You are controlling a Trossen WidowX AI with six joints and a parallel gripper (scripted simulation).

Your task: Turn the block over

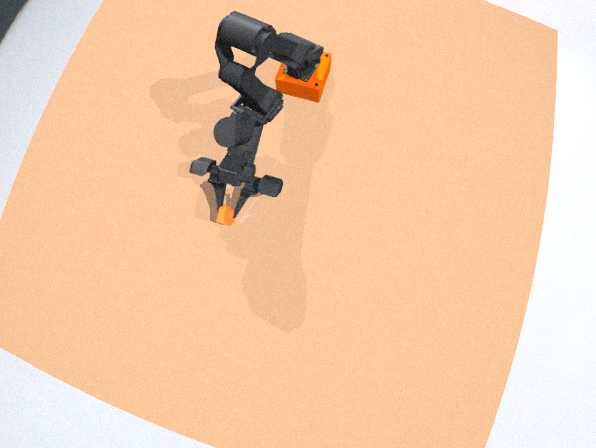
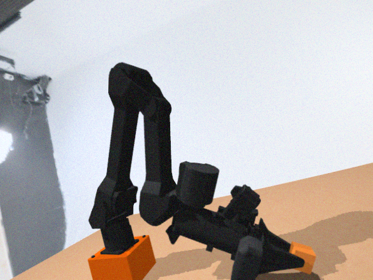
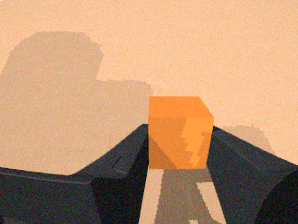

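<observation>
My gripper tip is now 1 cm above the orange block.
</observation>
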